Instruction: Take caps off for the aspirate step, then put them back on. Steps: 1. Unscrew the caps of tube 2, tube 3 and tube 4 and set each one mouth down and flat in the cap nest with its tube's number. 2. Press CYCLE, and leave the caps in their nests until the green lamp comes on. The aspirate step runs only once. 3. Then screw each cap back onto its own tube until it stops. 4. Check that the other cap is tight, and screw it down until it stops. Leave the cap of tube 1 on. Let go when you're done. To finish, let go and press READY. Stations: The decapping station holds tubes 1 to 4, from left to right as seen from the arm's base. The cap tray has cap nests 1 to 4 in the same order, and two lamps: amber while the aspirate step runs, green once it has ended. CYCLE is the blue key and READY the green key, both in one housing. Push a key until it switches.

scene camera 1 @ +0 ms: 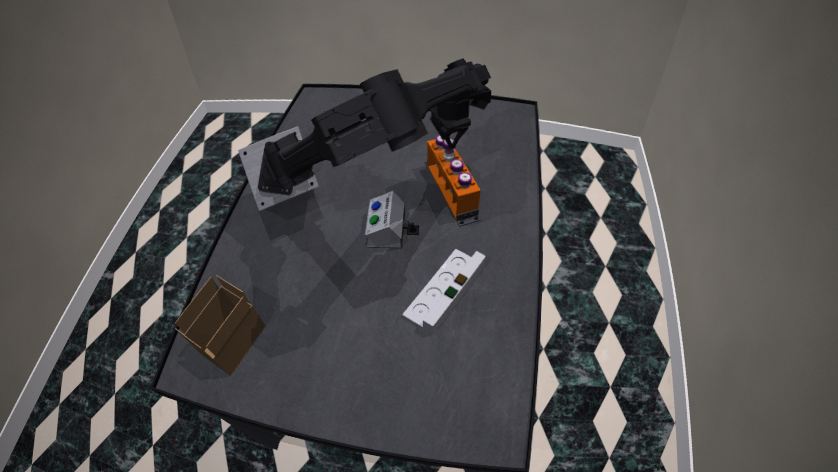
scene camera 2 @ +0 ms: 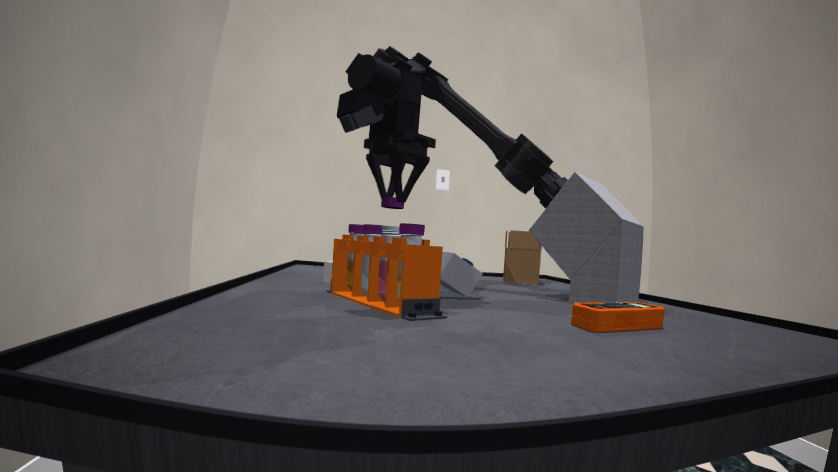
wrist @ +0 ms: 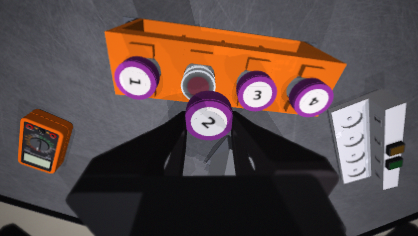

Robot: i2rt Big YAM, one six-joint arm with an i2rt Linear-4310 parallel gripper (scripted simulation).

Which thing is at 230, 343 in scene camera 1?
A cardboard box.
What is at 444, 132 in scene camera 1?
My gripper.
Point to a cardboard box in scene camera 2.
522, 259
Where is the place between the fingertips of my gripper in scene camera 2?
At 393, 202
